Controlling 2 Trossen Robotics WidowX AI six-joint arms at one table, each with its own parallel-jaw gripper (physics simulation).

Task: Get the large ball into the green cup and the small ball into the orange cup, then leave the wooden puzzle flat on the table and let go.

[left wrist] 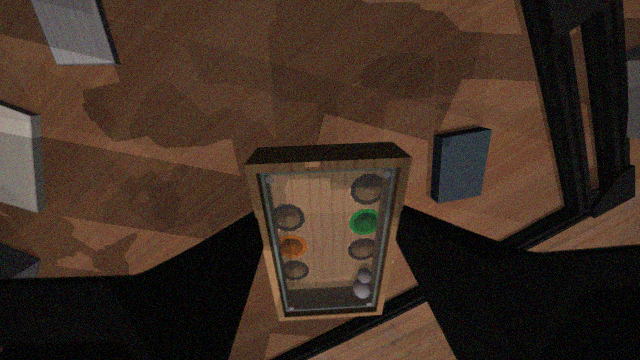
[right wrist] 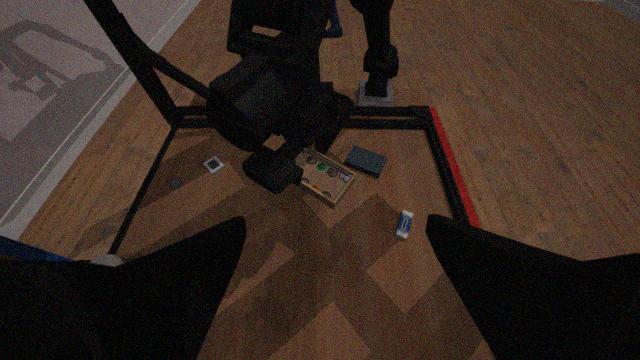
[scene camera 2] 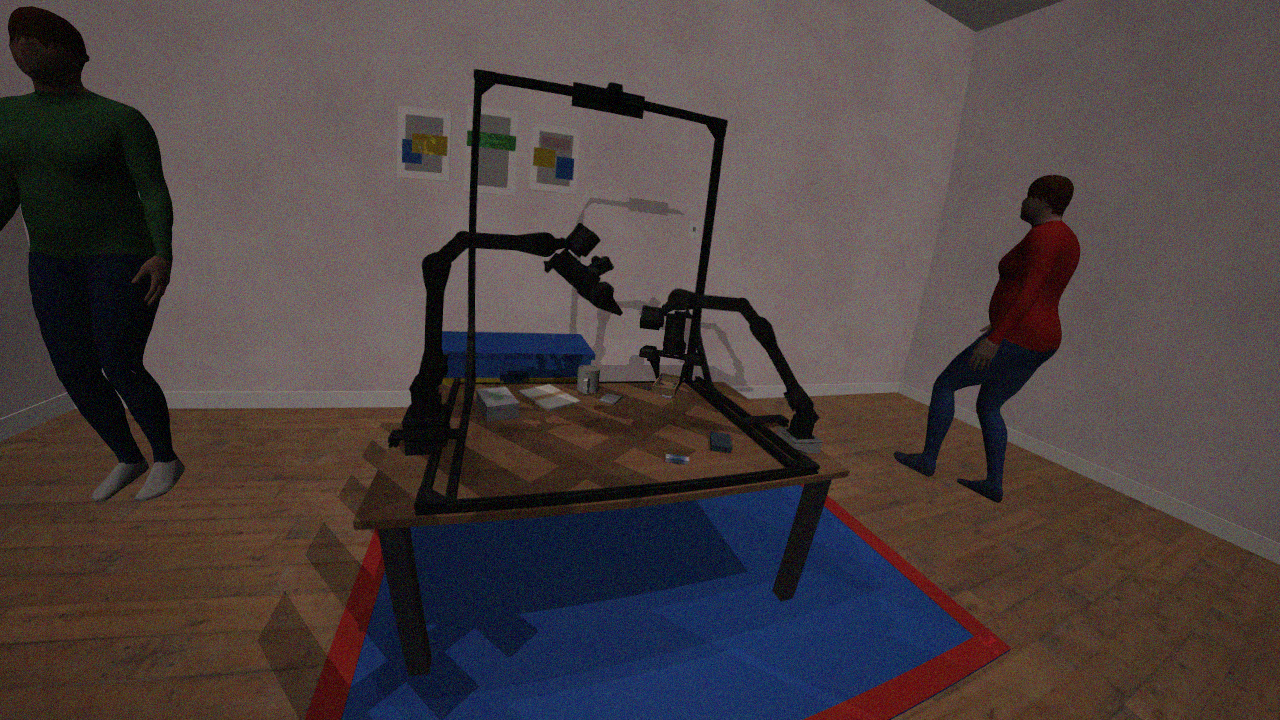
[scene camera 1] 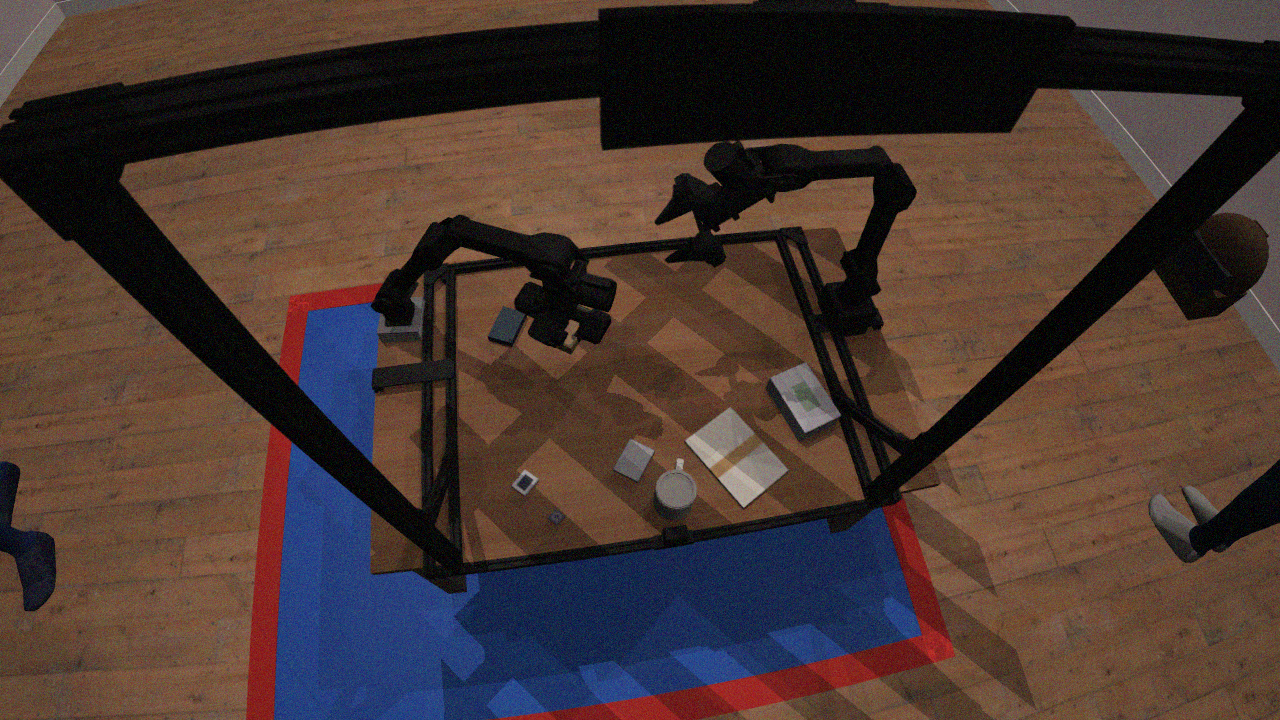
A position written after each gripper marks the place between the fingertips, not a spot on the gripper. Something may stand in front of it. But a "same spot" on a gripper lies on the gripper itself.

Scene:
left gripper: left wrist 327,213; right wrist; scene camera 2; scene camera 1 565,333
right gripper: right wrist; scene camera 2 616,311; scene camera 1; not seen in the left wrist view (out of frame)
same spot on right gripper: [scene camera 1: 674,209] = [right wrist: 502,285]
same spot on left gripper: [scene camera 2: 654,359] = [right wrist: 296,168]

